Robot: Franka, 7 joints.
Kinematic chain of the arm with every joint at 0, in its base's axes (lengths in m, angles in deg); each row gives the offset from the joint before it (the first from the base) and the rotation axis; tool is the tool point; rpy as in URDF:
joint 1: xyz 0 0 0.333 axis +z
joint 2: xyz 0 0 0 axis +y
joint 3: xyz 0 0 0.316 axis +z
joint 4: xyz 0.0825 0 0 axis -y
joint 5: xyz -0.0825 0 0.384 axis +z
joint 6: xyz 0 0 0 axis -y
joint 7: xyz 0.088 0 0 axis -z
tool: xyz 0 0 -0.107 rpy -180 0 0
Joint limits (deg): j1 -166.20..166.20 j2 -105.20..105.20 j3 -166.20..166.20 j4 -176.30..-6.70 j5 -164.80..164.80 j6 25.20..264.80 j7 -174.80..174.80
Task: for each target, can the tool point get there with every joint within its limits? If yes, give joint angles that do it. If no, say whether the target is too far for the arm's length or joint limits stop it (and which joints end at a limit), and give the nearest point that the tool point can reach.
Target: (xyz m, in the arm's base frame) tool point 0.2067 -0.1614 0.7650
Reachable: yes | joints -25.13 -50.84 5.41 -138.53 -120.57 79.00 116.36
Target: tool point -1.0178 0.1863 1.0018
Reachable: no: too far | nearest point -0.7087 0.1297 0.7987 | short by 0.374 m
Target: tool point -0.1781 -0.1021 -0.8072
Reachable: no: too far | nearest point -0.2091 -0.1199 -0.3591 | short by 0.450 m
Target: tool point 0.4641 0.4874 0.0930
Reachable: yes | joints -98.44 -72.64 126.90 -76.99 -122.85 185.22 125.19
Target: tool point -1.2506 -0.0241 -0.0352
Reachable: no: too far | nearest point -0.8228 -0.0159 0.0907 | short by 0.446 m
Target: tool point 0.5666 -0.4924 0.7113
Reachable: yes | joints -27.23 47.14 -32.30 -27.68 137.00 161.71 20.36
